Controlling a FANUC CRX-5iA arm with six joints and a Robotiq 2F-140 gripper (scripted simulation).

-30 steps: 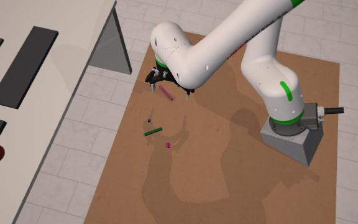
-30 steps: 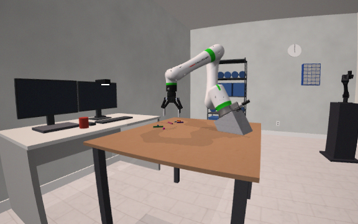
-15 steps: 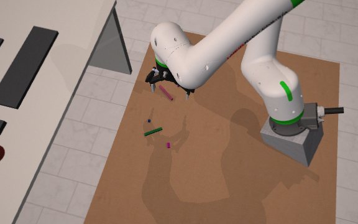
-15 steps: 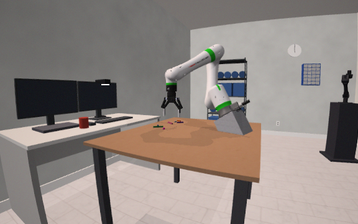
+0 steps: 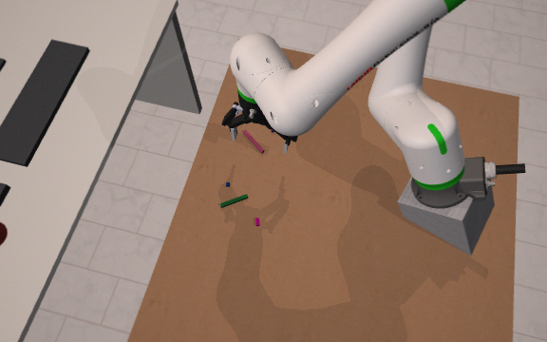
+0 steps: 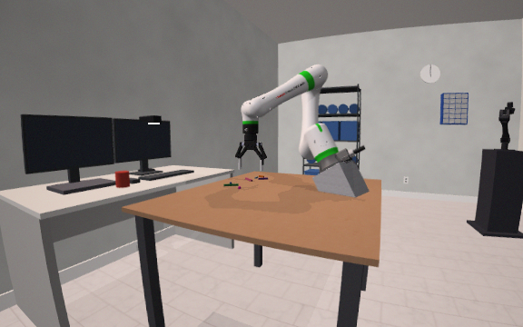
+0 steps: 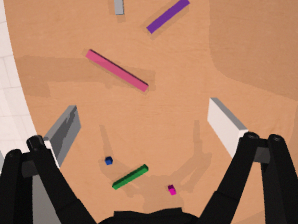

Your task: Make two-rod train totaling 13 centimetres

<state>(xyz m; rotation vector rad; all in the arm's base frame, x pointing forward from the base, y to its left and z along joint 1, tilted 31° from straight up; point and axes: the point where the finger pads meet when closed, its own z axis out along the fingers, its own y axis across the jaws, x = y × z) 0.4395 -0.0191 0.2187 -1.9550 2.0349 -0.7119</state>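
The orange rod is 170 mm to the right of my hand and 70 mm below it. The rest, counted from my hand: grey rod: 120 mm to the right, 70 mm below, 10 mm ahead; pink rod: 70 mm below, 30 mm to the right, 30 mm ahead; purple rod: 90 mm to the right, 70 mm below, 40 mm behind.
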